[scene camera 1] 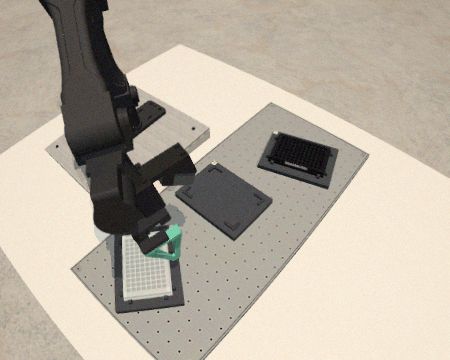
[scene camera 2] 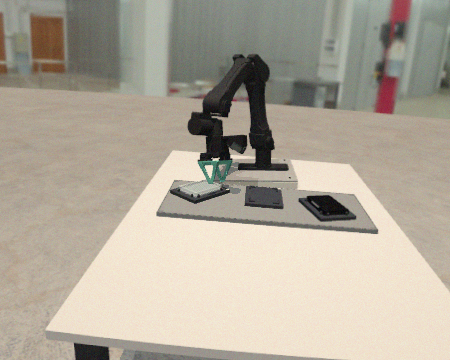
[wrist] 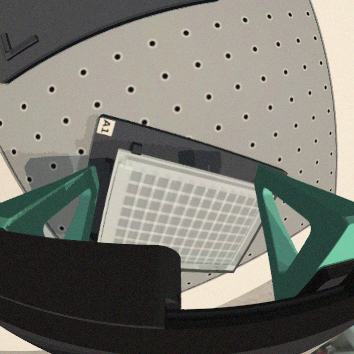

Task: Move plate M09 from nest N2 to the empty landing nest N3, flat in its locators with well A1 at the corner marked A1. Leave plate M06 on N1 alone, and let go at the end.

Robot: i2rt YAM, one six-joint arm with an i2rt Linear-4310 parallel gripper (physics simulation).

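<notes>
A pale plate [scene camera 1: 146,272] [scene camera 2: 199,188] [wrist: 185,215] lies in a dark nest [scene camera 1: 150,306] [wrist: 160,144], whose A1 tag [wrist: 105,126] shows in the wrist view. A black plate [scene camera 1: 302,152] [scene camera 2: 327,204] sits in another nest [scene camera 1: 265,159] at the far right. I cannot read either plate's name. The middle nest, N3 [scene camera 1: 225,200] [scene camera 2: 264,197] [wrist: 75,25], is bare, with corner locators and a pale tag [scene camera 1: 214,163]. My gripper [scene camera 1: 167,250] [scene camera 2: 216,181] [wrist: 176,173] is open and empty above the pale plate, which looks turned relative to the fingers. The gripper body hides the plate's near-left part in the wrist view.
The nests stand on a grey perforated board [scene camera 1: 240,265] [scene camera 2: 300,222] on a cream table [scene camera 1: 375,260] [scene camera 2: 240,280]. The arm's base plate [scene camera 1: 172,130] [scene camera 2: 280,175] lies behind the board. Nest N3 is between the two plates.
</notes>
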